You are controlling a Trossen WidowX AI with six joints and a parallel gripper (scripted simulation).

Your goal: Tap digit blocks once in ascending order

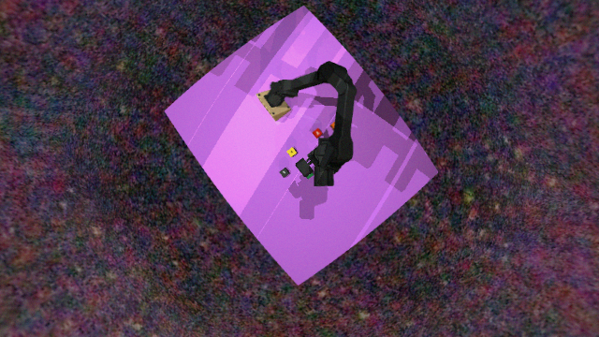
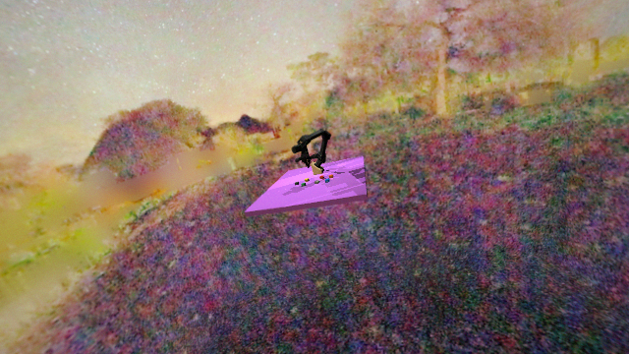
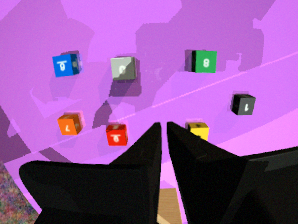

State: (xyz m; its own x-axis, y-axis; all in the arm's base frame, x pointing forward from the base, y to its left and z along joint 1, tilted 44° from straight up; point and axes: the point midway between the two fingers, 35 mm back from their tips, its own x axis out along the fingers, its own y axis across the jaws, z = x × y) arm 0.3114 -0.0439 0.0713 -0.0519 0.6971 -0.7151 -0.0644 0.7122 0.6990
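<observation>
My gripper tip is 80 mm past the red block, 70 mm to the right of it and 120 mm above it. Round my gripper tip: yellow block 80 mm behind, 80 mm to the right, 120 mm below; then grey block 30 mm ahead, 50 mm to the left, 120 mm below; then green block 40 mm ahead, 70 mm to the right, 120 mm below.
</observation>
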